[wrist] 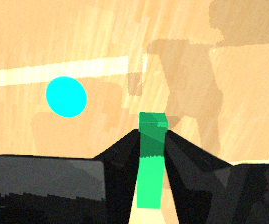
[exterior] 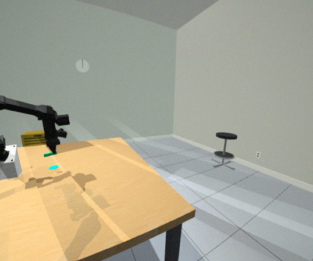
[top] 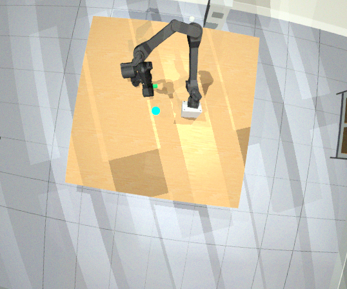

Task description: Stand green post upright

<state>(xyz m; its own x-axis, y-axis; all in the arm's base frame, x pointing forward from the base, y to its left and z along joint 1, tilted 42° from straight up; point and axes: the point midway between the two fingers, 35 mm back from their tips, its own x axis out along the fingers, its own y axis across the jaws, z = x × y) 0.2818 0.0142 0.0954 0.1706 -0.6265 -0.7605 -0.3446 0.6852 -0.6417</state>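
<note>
My gripper tip is 5 cm past the cyan circle, 11 cm to the right of it and 14 cm above it. Also, from my gripper tip: green post (2 cm behind, 1 cm to the right).
</note>
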